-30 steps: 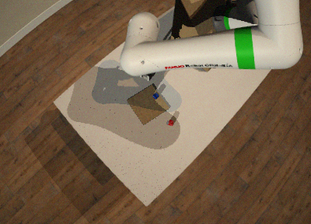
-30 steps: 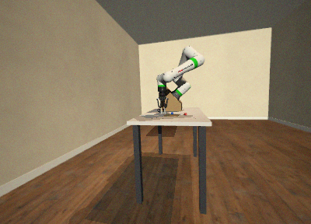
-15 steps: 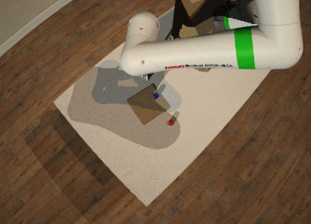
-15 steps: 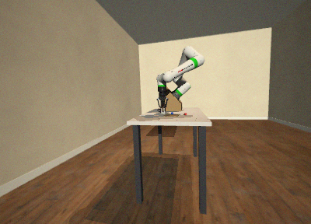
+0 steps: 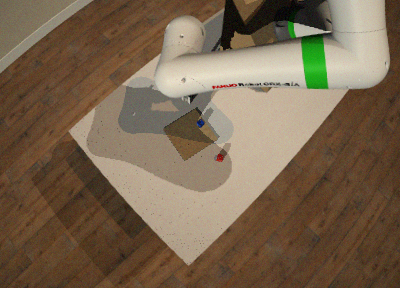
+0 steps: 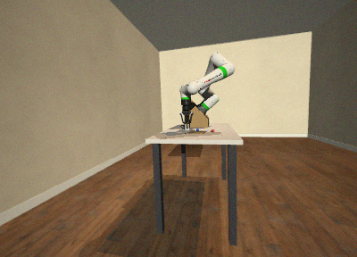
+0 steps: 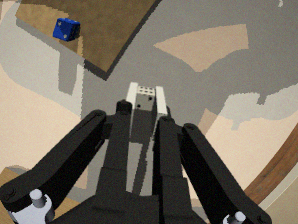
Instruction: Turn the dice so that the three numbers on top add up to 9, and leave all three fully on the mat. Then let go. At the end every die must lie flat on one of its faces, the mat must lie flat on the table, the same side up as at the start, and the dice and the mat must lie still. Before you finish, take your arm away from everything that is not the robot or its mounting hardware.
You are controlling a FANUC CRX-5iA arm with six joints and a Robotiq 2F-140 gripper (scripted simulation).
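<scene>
Right now my hand is 2 cm above the white die. Round my hand: mat: 10 cm ahead, 9 cm to the left, 3 cm below; blue die: 10 cm to the left, 5 cm ahead, 2 cm below; red die: 23 cm to the left, 11 cm ahead, 2 cm below.
</scene>
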